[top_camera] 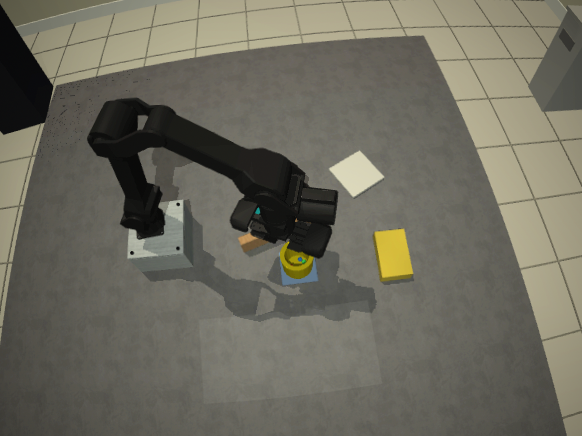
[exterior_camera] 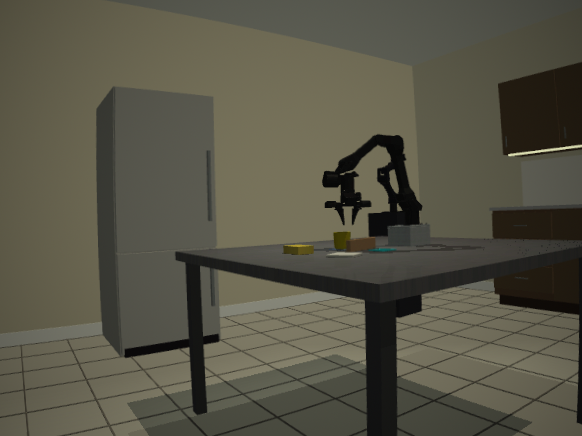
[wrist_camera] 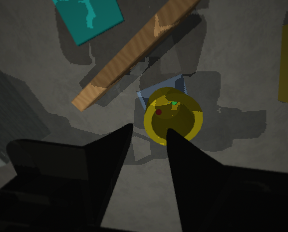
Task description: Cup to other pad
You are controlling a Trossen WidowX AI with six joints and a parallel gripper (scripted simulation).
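The yellow cup lies 20 mm ahead of my gripper tip, 20 mm to the right of it and 60 mm below it. Round my gripper tip: teal pad 20 mm behind, 160 mm to the left, 110 mm below; then wooden bar 70 mm to the left, 90 mm below; then marble 10 mm ahead, 20 mm to the right, 80 mm below.
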